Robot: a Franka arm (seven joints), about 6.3 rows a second.
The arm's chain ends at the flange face. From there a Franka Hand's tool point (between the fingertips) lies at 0.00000 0.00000 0.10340 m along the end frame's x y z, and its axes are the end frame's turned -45 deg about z.
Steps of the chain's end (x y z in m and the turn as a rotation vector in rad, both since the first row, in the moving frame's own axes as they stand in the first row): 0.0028 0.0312 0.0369 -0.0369 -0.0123 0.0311; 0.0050 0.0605 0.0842 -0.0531 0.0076 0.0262; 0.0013 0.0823 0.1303 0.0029 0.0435 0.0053
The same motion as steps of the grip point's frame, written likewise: -0.0237 0.0258 0.0368 -0.0174 -0.0348 0.0311; -0.0426 0.0507 0.0841 -0.0429 -0.0322 0.0262; -0.0539 0.0621 0.1302 -0.0287 0.0328 0.0053
